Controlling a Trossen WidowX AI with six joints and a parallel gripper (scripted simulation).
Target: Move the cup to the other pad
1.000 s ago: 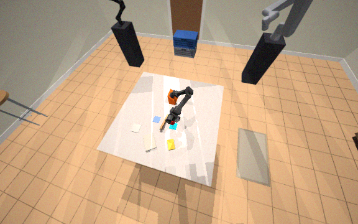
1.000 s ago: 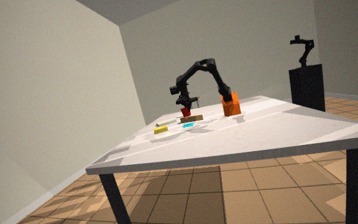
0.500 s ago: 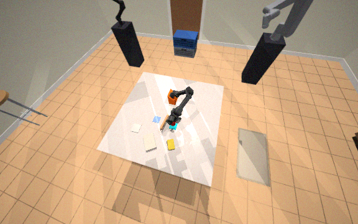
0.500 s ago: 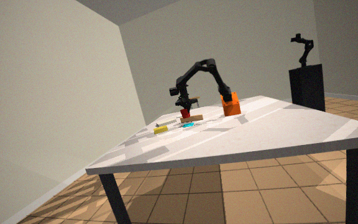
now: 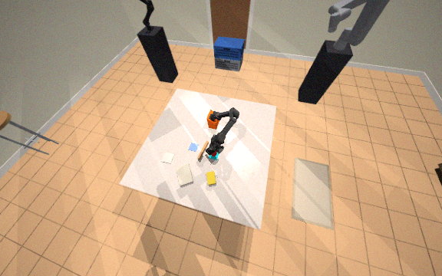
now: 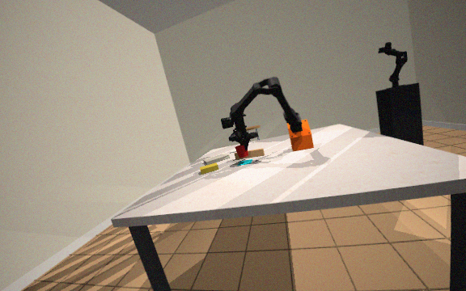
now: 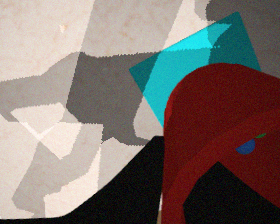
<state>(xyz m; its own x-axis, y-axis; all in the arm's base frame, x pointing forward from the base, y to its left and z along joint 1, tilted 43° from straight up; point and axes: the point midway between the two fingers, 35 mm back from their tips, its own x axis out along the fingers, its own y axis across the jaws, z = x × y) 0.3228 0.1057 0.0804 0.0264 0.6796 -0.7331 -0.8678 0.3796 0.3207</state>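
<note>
The cyan pad is 20 mm ahead of my gripper tip, 20 mm to the right of it and 90 mm below it. Also, from my gripper tip: wooden bar: 10 mm ahead, 130 mm to the right, 70 mm below; then yellow block: 250 mm ahead, 30 mm to the left, 60 mm below; then red cup: 30 mm ahead, 20 mm to the right.
</note>
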